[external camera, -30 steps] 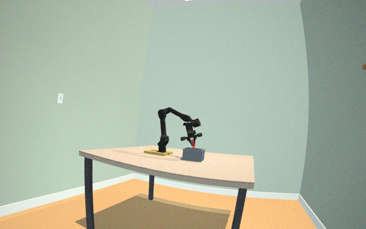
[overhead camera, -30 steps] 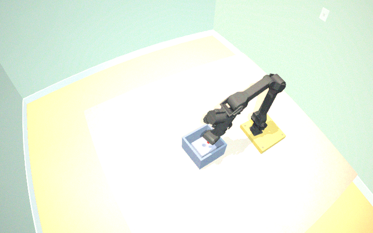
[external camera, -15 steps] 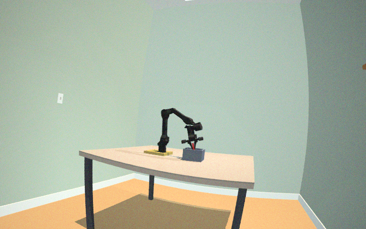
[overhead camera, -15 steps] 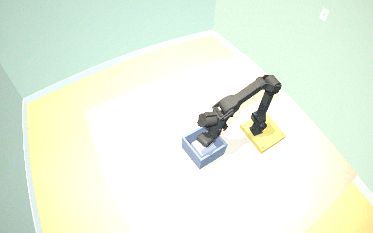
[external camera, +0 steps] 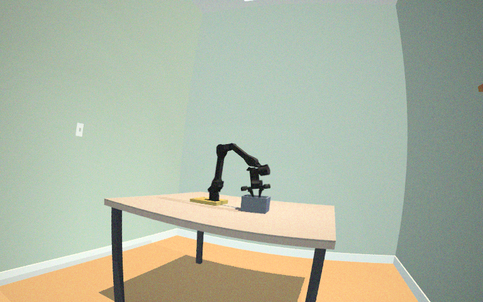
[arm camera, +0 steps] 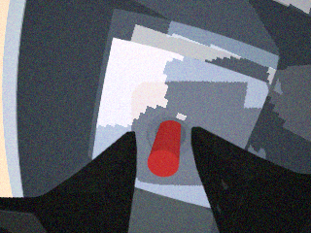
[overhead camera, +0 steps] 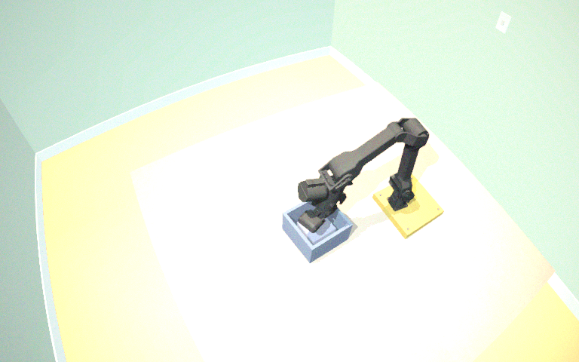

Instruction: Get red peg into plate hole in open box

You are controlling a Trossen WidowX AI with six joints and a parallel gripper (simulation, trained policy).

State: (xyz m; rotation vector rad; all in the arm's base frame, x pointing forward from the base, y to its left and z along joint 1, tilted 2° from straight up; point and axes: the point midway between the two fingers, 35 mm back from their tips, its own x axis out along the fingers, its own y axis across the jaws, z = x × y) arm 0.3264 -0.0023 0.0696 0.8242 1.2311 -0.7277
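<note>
Now: the red peg 20 mm below my gripper tip. Also, from my gripper tip: grey-blue box 40 mm below.
</note>
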